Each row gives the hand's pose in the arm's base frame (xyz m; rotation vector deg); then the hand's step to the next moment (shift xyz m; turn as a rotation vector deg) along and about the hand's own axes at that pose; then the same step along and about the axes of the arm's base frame.
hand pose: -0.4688 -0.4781 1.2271 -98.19 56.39 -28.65
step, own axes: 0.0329 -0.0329 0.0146 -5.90 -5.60 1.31
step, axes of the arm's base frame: 0.0417 -0.0144 0.0207 -0.36 6.16 5.47
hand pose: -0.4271 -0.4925 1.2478 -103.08 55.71 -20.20
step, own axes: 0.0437 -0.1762 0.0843 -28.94 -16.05 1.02
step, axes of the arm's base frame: 0.1606 0.0490 0.1090 -10.35 24.93 19.18
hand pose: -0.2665 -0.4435 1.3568 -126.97 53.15 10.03
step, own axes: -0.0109 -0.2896 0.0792 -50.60 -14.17 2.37
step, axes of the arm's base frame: 0.1961 0.1992 0.1101 -27.28 37.24 25.22
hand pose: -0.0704 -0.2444 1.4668 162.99 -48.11 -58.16
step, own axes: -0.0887 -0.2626 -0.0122 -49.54 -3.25 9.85
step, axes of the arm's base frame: 0.0769 0.2662 0.0145 -36.28 28.62 20.66
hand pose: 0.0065 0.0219 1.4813 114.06 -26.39 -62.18
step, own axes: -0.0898 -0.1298 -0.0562 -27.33 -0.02 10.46
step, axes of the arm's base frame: -0.0120 0.1628 -0.0377 -24.05 12.31 11.25
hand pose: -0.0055 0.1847 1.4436 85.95 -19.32 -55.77
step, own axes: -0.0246 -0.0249 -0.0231 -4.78 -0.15 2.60
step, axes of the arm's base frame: -0.0061 0.0381 -0.0164 -4.82 1.66 1.92
